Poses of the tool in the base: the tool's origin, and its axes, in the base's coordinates. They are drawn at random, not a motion.
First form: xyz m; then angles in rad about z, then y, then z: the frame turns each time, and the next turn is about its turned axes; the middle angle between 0 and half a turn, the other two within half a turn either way.
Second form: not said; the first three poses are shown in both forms.
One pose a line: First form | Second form
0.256 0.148 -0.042 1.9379 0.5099 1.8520 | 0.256 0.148 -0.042 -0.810 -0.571 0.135 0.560 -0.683 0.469
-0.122 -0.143 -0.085 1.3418 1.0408 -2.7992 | -0.122 -0.143 -0.085 0.219 -0.540 0.813 0.956 -0.049 -0.290
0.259 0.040 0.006 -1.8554 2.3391 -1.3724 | 0.259 0.040 0.006 -0.902 0.407 -0.142 0.380 0.599 -0.705
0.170 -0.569 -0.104 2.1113 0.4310 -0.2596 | 0.170 -0.569 -0.104 -0.232 0.885 -0.404 -0.949 -0.297 -0.107
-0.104 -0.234 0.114 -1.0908 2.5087 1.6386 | -0.104 -0.234 0.114 0.910 0.412 0.040 0.311 -0.745 0.590
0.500 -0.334 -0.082 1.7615 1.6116 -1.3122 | 0.500 -0.334 -0.082 0.951 0.173 -0.256 -0.244 -0.087 -0.966
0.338 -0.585 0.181 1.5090 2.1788 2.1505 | 0.338 -0.585 0.181 -0.816 0.364 0.450 0.576 0.443 0.687
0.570 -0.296 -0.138 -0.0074 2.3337 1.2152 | 0.570 -0.296 -0.138 -0.234 0.939 -0.252 0.650 0.343 0.678
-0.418 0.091 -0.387 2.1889 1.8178 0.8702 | -0.418 0.091 -0.387 -0.532 -0.571 -0.625 -0.634 -0.221 0.741
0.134 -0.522 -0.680 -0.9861 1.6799 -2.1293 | 0.134 -0.522 -0.680 -0.675 -0.516 0.527 -0.493 -0.215 -0.843
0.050 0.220 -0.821 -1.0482 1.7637 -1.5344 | 0.050 0.220 -0.821 -0.869 -0.493 -0.036 -0.064 0.184 -0.981
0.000 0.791 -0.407 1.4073 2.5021 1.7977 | 0.000 0.791 -0.407 -0.932 0.337 0.134 0.349 0.735 0.581
